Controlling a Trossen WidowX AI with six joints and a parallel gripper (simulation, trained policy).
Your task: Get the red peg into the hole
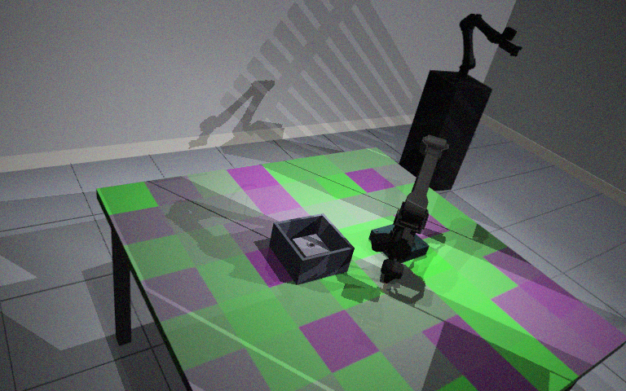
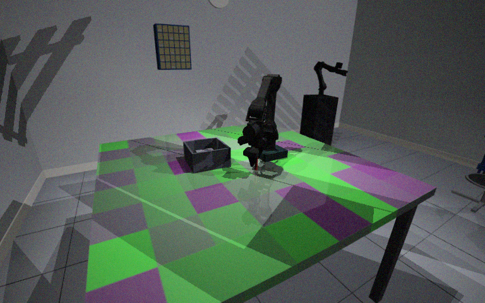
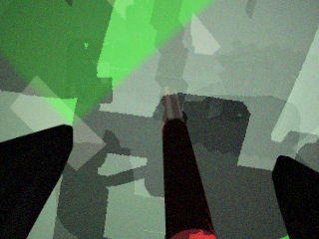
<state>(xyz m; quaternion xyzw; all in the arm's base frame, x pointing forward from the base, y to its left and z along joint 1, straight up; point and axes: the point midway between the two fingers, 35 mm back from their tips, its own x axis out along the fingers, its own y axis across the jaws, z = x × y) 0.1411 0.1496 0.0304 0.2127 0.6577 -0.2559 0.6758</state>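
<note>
Right now the red peg is 1 cm behind my gripper tip. The rest, counted from my gripper tip: light plate (21 cm ahead, 15 cm to the right, 1 cm above); grey box (21 cm ahead, 15 cm to the right, 1 cm below).
</note>
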